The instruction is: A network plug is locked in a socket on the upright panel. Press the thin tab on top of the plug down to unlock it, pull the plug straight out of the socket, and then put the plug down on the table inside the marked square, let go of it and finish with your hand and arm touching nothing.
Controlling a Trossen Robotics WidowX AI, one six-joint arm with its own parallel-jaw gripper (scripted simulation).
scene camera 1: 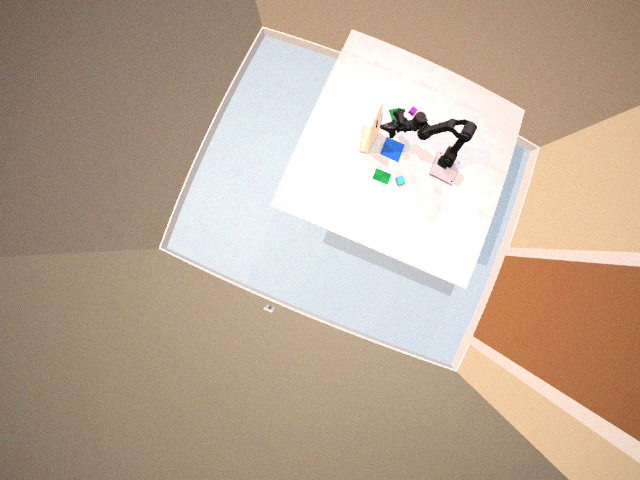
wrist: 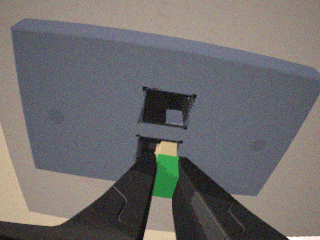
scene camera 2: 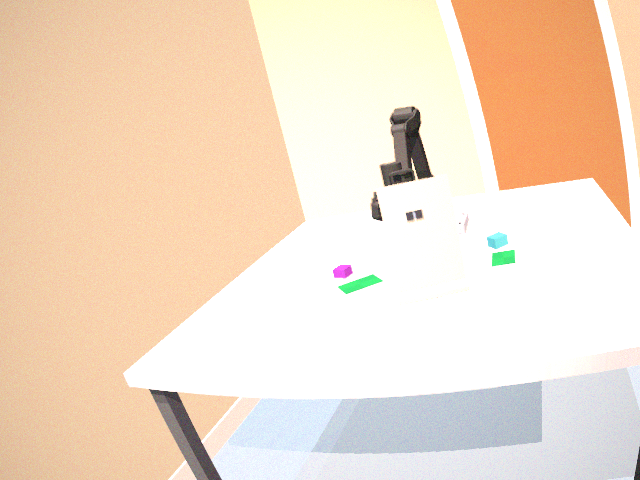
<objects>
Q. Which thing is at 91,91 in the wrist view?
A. An upright panel.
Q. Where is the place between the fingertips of my gripper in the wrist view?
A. At 163,164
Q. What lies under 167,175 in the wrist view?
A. A green network plug.
</objects>
